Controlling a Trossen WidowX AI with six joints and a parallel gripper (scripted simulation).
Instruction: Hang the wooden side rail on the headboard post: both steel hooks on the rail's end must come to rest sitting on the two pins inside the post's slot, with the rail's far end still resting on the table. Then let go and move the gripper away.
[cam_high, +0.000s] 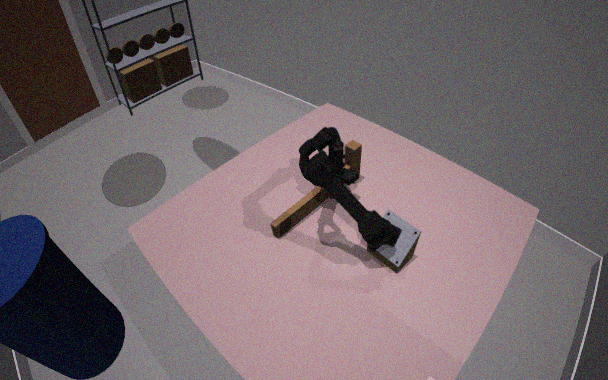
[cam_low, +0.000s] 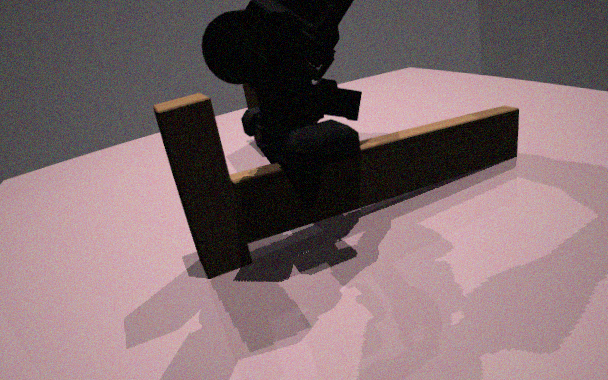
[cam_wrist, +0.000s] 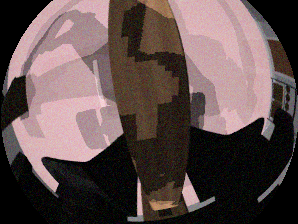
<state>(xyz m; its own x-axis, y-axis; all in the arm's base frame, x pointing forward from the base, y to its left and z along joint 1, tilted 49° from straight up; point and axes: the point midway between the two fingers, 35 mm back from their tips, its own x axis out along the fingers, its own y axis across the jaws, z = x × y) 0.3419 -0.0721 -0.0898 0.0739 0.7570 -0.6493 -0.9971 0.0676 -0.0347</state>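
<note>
Right now the headboard post is 10 cm to the right of my gripper tip and 5 cm above it.
</note>
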